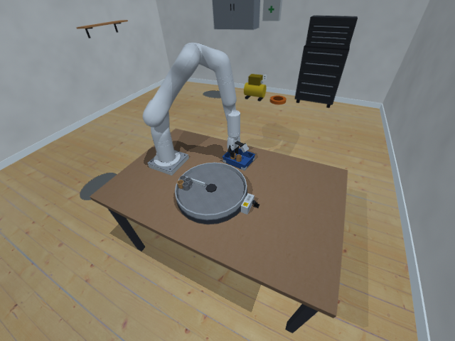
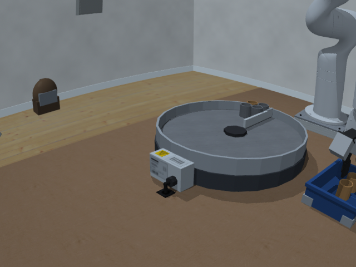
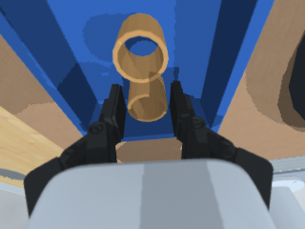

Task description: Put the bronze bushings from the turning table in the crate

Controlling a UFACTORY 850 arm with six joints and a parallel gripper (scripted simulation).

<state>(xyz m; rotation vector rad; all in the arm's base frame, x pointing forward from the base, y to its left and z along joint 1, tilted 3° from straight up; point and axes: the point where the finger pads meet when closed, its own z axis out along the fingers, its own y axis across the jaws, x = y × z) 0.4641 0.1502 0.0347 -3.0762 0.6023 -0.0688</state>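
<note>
My hand is 4 cm short of the blue crate, 1 cm to the left of it and 3 cm above it. Also, from my hand: grey turning table: 5 cm behind, 37 cm to the right.
</note>
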